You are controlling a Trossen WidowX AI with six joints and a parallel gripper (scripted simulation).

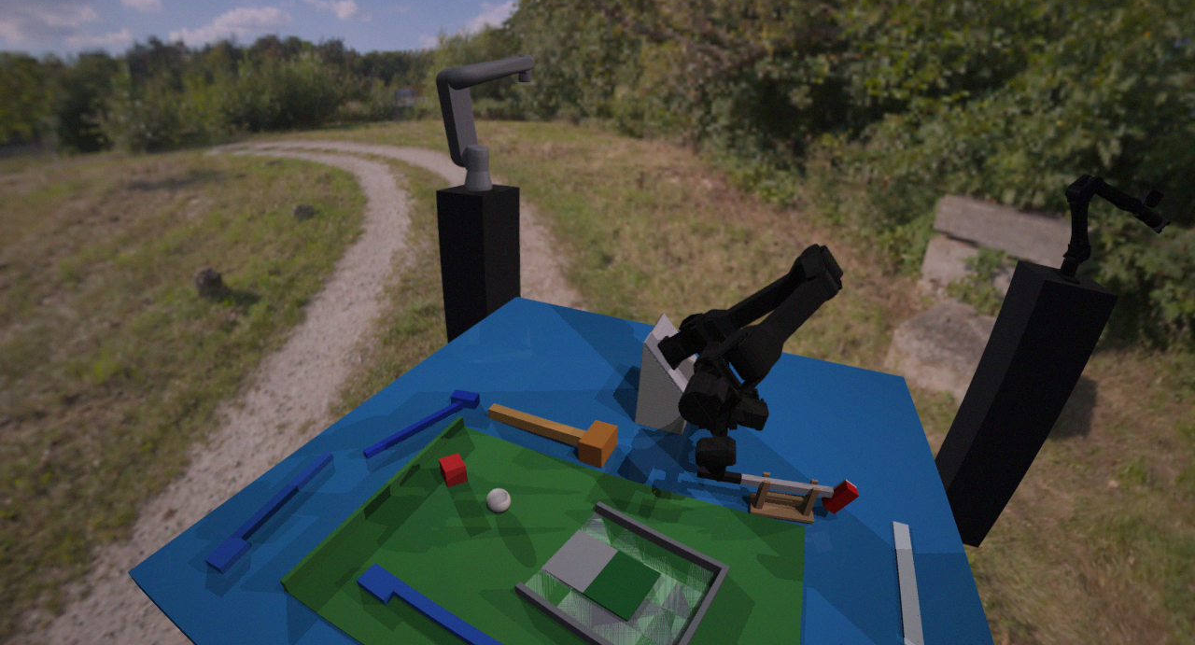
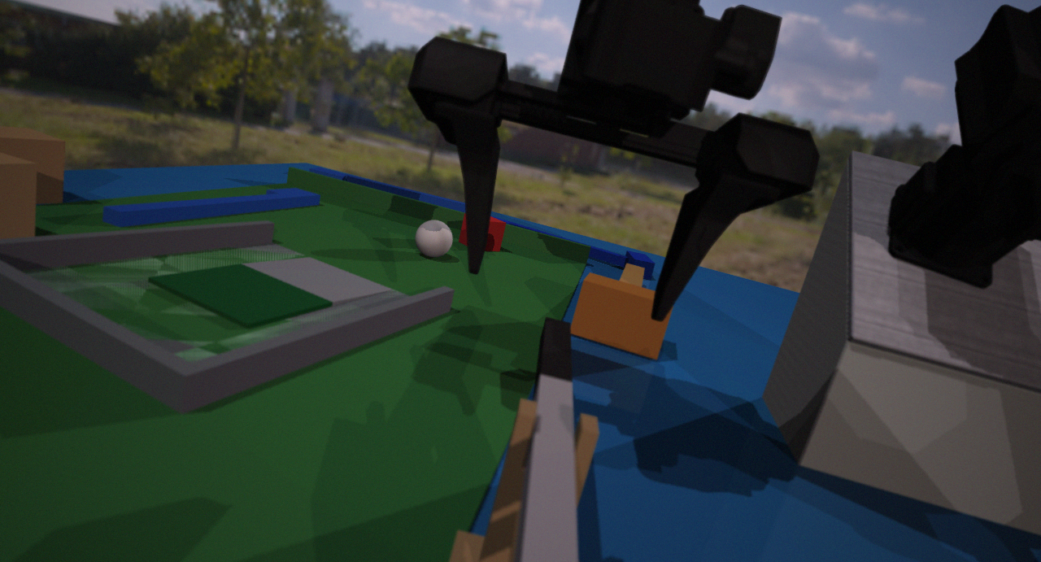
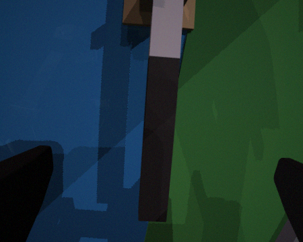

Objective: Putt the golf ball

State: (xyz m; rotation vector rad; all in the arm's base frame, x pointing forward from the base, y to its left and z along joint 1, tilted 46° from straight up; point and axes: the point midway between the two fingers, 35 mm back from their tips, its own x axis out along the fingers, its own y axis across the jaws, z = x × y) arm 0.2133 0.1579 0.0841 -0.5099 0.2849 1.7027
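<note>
The red putter lies 3 cm behind my gripper tip, 11 cm to the left of it and 3 cm below it. Also, from my gripper tip: white golf ball 21 cm ahead, 33 cm to the right, 7 cm below; wooden stand 3 cm behind, 13 cm to the left, 6 cm below; grey strip 7 cm ahead, 37 cm to the left, 9 cm below.
</note>
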